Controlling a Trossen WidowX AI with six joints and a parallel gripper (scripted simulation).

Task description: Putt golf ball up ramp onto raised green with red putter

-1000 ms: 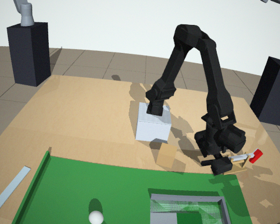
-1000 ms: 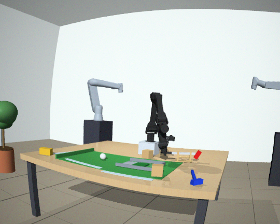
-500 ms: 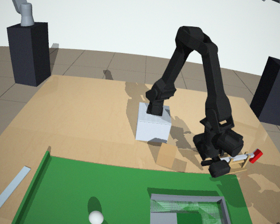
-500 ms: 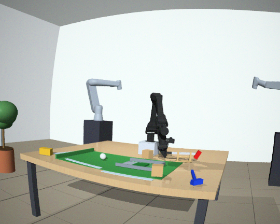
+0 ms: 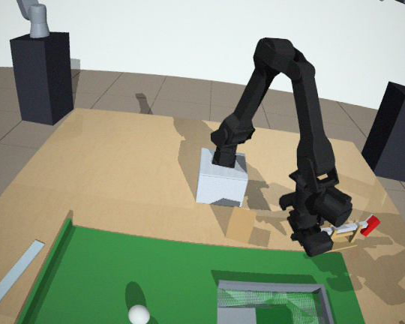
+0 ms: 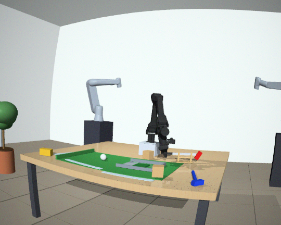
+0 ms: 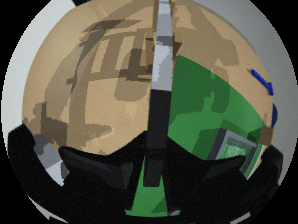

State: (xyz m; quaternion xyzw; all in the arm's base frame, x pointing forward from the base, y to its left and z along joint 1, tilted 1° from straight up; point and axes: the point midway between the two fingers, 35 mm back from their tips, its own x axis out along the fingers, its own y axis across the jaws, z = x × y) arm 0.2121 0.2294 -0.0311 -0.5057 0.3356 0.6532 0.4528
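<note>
Right now the wooden stand is 50 mm behind my gripper tip and 120 mm to the left of it. From my gripper tip the other things lie so: white golf ball: 280 mm ahead, 330 mm to the right, 10 mm below; green mat: 270 mm ahead, 200 mm to the right, 30 mm below; blue mallet-like object: 350 mm ahead, 340 mm to the left, 20 mm below.
</note>
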